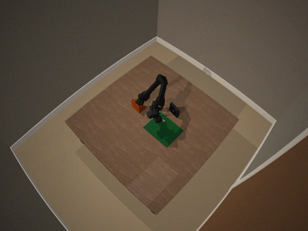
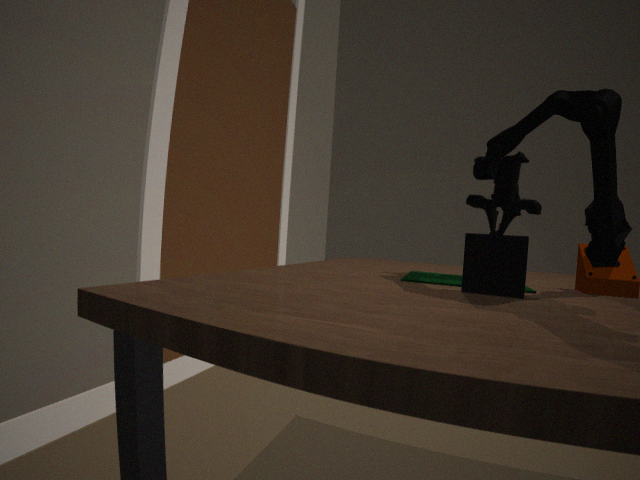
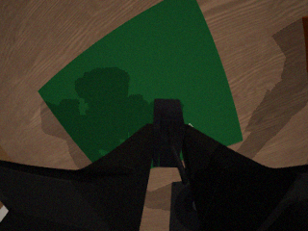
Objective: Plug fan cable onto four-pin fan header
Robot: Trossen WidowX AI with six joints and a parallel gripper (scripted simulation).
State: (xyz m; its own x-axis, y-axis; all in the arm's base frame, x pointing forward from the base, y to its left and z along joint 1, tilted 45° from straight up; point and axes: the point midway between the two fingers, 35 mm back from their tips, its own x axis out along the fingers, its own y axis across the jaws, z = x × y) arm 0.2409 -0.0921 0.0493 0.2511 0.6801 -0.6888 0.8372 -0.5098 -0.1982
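Now: the pale part 2 cm ahead of my gripper tip, 8 cm to the left of it and 11 cm below it. From my gripper tip the other things lie so: green board (8 cm ahead, 2 cm to the left, 14 cm below); then black fan (4 cm ahead, 21 cm to the left, 7 cm below); then black plug (1 cm to the left, 1 cm below).
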